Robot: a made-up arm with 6 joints.
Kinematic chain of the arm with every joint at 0, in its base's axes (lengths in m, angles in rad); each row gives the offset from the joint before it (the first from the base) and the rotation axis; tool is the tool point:
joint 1: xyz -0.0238 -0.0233 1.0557 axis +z
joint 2: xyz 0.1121 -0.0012 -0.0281 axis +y
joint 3: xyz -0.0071 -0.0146 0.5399 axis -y
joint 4: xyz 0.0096 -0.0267 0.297 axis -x
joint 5: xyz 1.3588 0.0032 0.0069 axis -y
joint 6: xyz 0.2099 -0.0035 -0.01 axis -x
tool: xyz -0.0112 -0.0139 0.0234
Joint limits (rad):
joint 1: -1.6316..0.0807
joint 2: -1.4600..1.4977
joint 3: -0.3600..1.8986
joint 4: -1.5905..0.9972
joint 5: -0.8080..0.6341
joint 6: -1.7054..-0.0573
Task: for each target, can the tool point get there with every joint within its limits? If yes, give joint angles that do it. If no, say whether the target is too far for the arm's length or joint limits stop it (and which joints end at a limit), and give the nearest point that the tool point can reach.
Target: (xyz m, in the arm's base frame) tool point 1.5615 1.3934 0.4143
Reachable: no: joint limits stop it (at a limit: joint 1, joint 4, joint 5, joint 6) | nearest point 1.6559 0.2262 0.4143 | short by 1.171 m
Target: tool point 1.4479 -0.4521 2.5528
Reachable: yes | joints -0.2142 0.3808 0.8696 -0.7844 0.4234 -1.5811
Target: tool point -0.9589 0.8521 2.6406
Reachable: yes | joints -0.8242 -0.7919 1.2679 -1.0422 0.1542 -0.3386
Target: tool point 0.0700 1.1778 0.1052
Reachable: no: joint limits stop it (at a limit: joint 1, joint 2, joint 3, joint 5, joint 6) | nearest point 0.0616 1.7926 0.3314 | short by 0.655 m
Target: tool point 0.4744 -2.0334 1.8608
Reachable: yes | joints -1.3005 1.1097 1.3135 -0.2563 -0.1704 -0.2280
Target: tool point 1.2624 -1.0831 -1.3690
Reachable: no: too far | nearest point 0.9534 -0.8285 -0.4063 | short by 1.043 m
